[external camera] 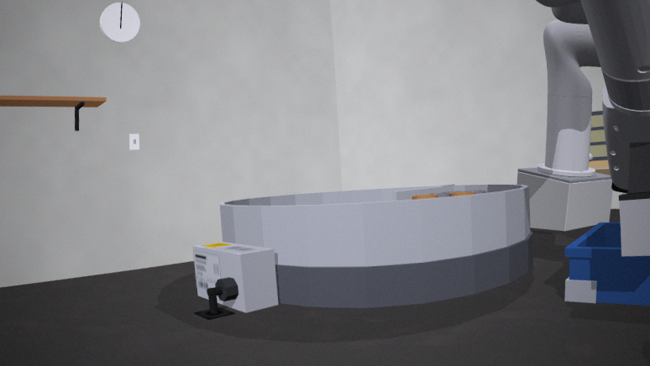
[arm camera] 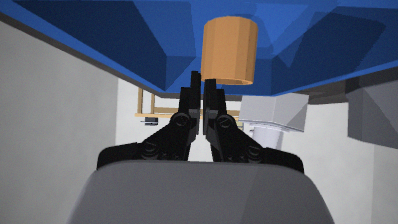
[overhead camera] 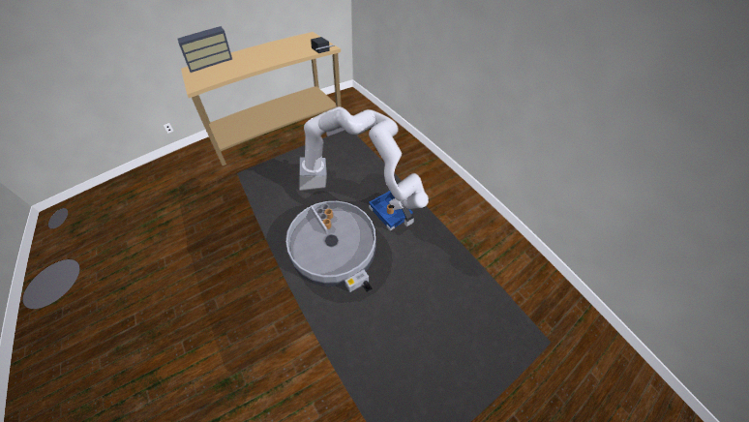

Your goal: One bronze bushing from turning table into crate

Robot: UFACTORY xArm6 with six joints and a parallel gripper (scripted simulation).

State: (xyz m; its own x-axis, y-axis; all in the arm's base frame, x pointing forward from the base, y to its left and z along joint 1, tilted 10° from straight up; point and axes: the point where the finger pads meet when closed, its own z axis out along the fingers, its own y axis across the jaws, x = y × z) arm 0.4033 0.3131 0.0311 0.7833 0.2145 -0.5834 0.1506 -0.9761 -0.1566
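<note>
Now: the blue crate 2 cm to the right of my hand and 4 cm below it. Round my hand: round grey turning table: 8 cm ahead, 37 cm to the right, 2 cm below.
</note>
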